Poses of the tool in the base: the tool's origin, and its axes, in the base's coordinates. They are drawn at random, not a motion.
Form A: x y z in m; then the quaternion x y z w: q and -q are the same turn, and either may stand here.
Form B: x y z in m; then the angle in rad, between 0 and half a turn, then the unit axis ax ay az. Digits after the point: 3 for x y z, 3 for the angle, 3 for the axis.
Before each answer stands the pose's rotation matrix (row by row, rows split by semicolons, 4 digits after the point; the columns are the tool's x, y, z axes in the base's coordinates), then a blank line. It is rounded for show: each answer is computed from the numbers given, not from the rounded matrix.
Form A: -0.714, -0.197, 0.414, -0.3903, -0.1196, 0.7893, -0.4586
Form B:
-0.2747 0.8173 -0.5065; -0.6306 -0.5507 -0.5468; -0.7259 0.1692 0.6667

-0.714, -0.197, 0.414, 2.189, 0.439, 0.135, -0.888
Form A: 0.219, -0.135, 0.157, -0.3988, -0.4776, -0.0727, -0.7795
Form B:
0.5332 0.2676 0.8025; 0.4942 0.6714 -0.5523; -0.6866 0.6911 0.2258

0.219, -0.135, 0.157, 1.354, 0.637, 0.762, 0.116
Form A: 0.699, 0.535, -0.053, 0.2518, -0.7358, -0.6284, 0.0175
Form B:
-0.8726 -0.3486 -0.3422; -0.3925 0.0834 0.9159; -0.2907 0.9336 -0.2096

0.699, 0.535, -0.053, 3.107, 0.252, -0.736, -0.628
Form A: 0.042, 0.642, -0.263, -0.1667, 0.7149, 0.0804, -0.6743
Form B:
-0.0351 -0.1299 -0.9909; -0.3468 0.9315 -0.1099; 0.9373 0.3398 -0.0777

0.042, 0.642, -0.263, 1.662, 0.226, -0.968, -0.109
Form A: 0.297, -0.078, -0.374, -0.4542, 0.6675, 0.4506, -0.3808
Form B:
-0.2973 -0.2632 -0.9178; -0.9496 0.1812 0.2557; 0.0991 0.9476 -0.3038

0.297, -0.078, -0.374, 2.360, 0.491, -0.722, -0.487
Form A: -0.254, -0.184, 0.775, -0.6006, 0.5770, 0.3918, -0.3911
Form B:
0.0272 -0.3866 -0.9219; -0.9994 -0.0283 -0.0177; -0.0193 0.9218 -0.3871

-0.254, -0.184, 0.775, 2.338, 0.653, -0.627, -0.426
